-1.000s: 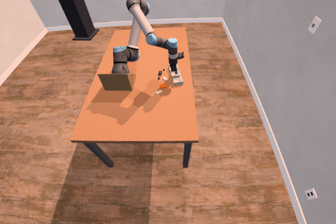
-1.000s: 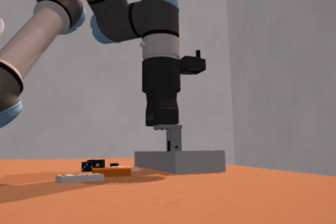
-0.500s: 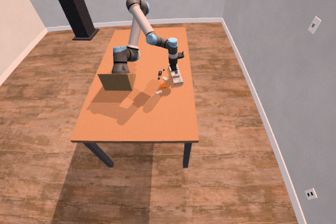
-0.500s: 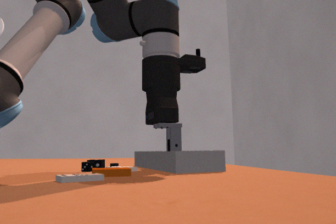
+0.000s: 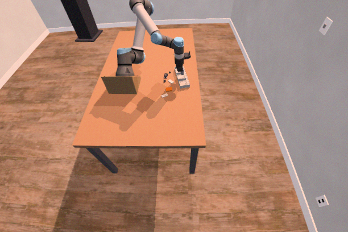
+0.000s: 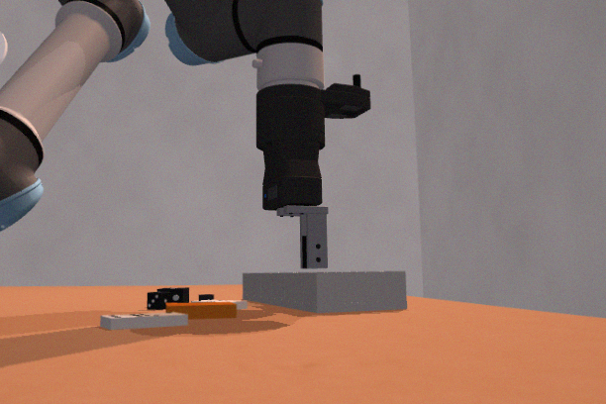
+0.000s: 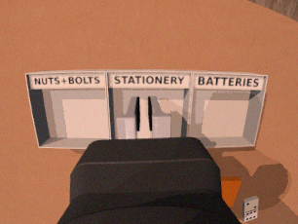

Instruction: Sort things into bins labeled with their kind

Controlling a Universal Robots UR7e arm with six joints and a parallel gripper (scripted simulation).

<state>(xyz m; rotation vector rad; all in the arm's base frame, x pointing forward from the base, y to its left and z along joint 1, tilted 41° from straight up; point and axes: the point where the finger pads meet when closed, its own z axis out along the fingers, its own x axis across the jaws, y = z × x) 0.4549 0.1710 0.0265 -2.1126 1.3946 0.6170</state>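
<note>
The grey bin tray is 10 mm to the right of my hand and 40 mm below it. Also, from my hand: small black piece 120 mm behind, 50 mm to the left, 50 mm below; black die 150 mm behind, 70 mm to the right, 50 mm below; black 9V battery 150 mm behind, 20 mm to the right, 50 mm below.
</note>
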